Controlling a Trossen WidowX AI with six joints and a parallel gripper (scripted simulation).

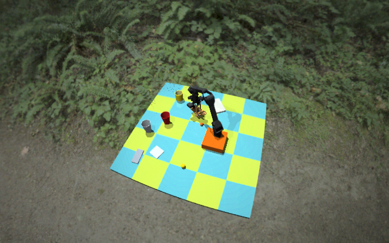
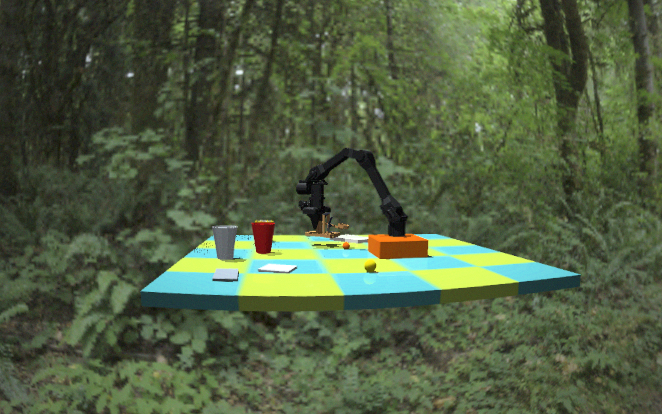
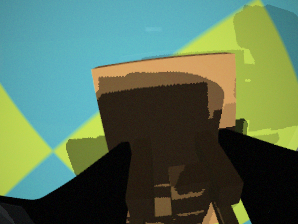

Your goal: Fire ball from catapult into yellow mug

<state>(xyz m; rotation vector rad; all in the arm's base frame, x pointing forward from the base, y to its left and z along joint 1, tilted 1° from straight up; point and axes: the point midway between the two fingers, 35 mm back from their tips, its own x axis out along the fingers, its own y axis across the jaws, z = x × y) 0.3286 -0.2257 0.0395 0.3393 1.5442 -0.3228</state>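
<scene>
The orange ball lies 120 mm behind my gripper tip, 130 mm to the left of it and 60 mm below it. From my gripper tip the other things lie so: wooden catapult (60 mm behind, 50 mm to the left, 20 mm above); then yellow mug (260 mm ahead, 110 mm to the right, 50 mm below); then red mug (220 mm ahead, 250 mm to the left, 40 mm below).
</scene>
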